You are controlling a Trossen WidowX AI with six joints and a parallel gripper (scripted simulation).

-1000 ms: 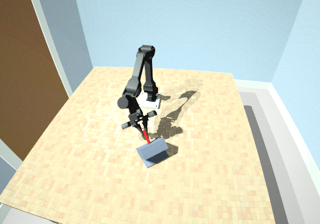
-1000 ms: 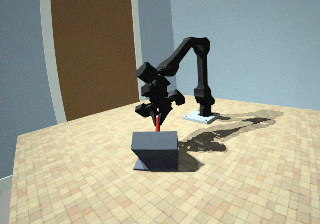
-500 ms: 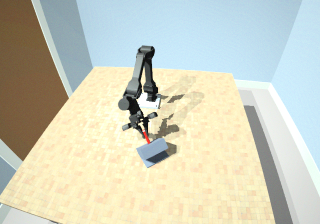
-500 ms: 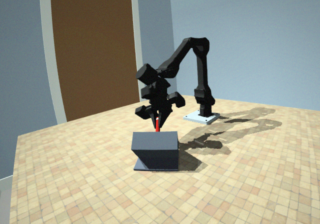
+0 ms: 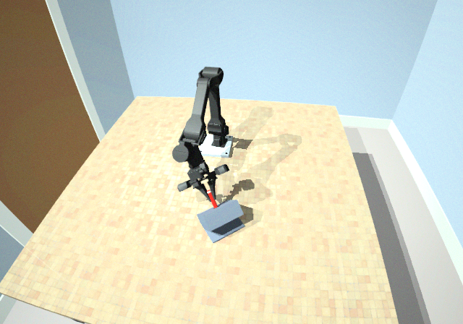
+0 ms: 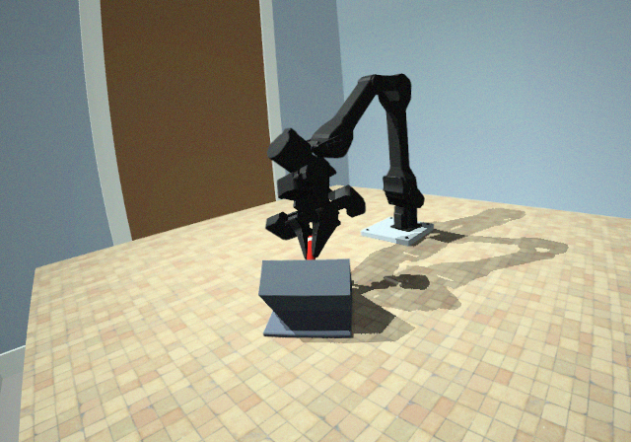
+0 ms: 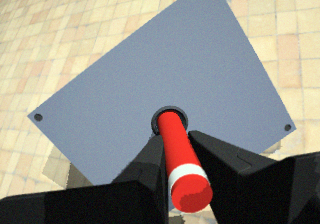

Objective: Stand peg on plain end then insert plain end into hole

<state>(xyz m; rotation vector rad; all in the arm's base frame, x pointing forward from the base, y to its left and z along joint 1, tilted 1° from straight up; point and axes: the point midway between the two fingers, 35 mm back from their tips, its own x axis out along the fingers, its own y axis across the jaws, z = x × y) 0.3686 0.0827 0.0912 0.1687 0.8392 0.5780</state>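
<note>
My gripper tip is 4 cm above the grey sloped panel, 3 cm to the right of it and 3 cm short of it. The rest, counted from my gripper tip: red peg 1 cm to the right, 1 cm behind, 1 cm above.
</note>
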